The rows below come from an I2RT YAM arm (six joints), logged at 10 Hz.
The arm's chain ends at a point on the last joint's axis. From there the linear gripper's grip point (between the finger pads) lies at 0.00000 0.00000 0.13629 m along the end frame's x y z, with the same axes.
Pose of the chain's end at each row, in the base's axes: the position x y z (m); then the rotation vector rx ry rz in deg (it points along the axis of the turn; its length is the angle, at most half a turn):
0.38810 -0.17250 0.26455 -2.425 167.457 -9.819
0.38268 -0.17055 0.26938 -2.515 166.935 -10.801
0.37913 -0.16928 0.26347 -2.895 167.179 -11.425
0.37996 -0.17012 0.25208 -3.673 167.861 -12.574
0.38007 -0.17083 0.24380 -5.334 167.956 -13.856
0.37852 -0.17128 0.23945 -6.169 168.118 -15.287
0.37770 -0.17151 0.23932 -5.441 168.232 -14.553
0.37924 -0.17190 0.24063 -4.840 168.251 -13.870
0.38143 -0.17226 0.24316 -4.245 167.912 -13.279
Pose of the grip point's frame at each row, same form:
0.41716 -0.18783 0.13228 -2.425 167.457 -9.819
0.41283 -0.18744 0.13755 -2.515 166.935 -10.801
0.40866 -0.18709 0.13161 -2.895 167.179 -11.425
0.40779 -0.18961 0.12009 -3.673 167.861 -12.574
0.40758 -0.19207 0.11202 -5.334 167.956 -13.856
0.40547 -0.19464 0.10791 -6.169 168.118 -15.287
0.40447 -0.19383 0.10756 -5.441 168.232 -14.553
0.40604 -0.19324 0.10871 -4.840 168.251 -13.870
0.40907 -0.19277 0.11129 -4.245 167.912 -13.279

